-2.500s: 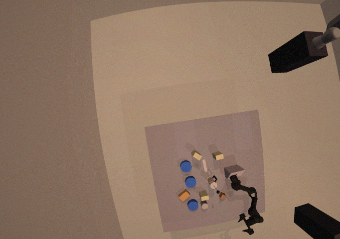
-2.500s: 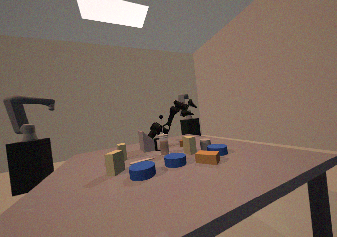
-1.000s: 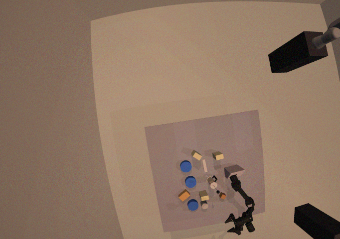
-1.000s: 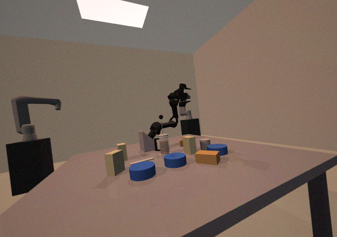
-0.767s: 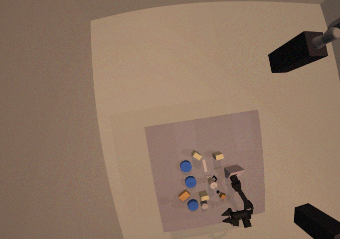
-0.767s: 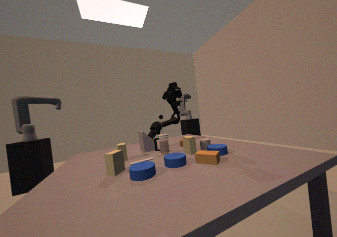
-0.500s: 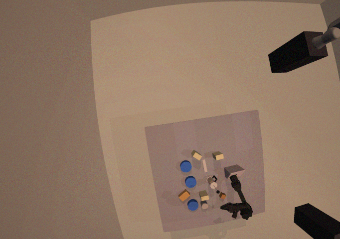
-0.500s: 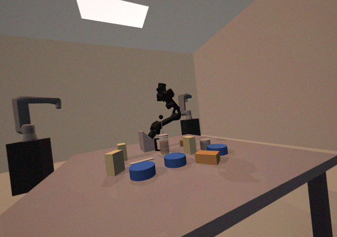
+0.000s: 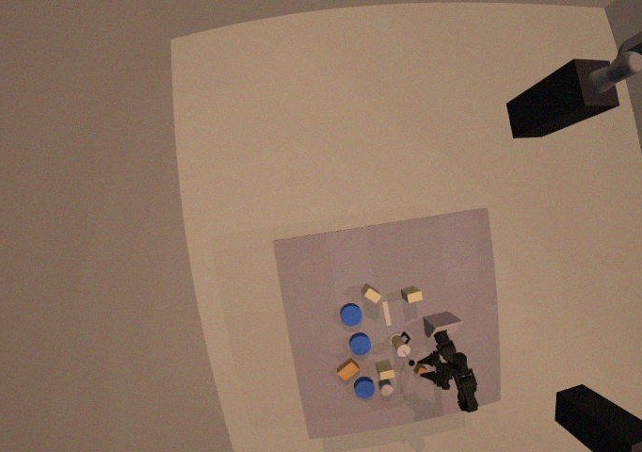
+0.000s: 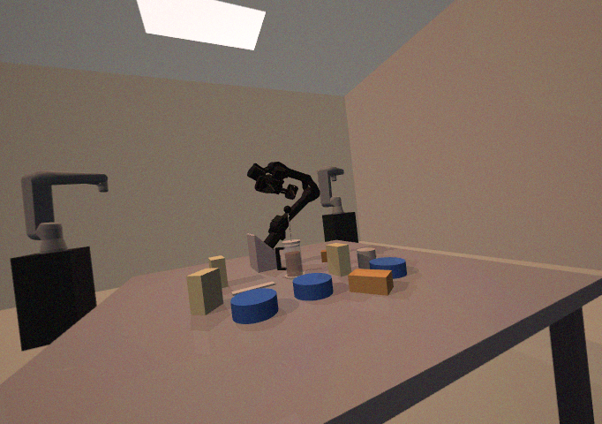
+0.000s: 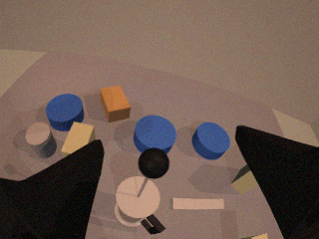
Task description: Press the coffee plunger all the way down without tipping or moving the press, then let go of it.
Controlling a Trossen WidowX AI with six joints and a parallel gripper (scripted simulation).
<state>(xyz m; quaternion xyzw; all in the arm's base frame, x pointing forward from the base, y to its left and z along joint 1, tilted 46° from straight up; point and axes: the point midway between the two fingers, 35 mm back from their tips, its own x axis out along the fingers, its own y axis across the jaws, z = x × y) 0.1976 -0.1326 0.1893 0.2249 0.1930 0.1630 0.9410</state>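
My gripper tip is now 10 mm to the left of the coffee press and 190 mm above it. From my gripper tip the other things lie so: grey cylinder (110 mm ahead, 280 mm to the left, 290 mm below); then pale stick (60 mm ahead, 170 mm to the right, 320 mm below).
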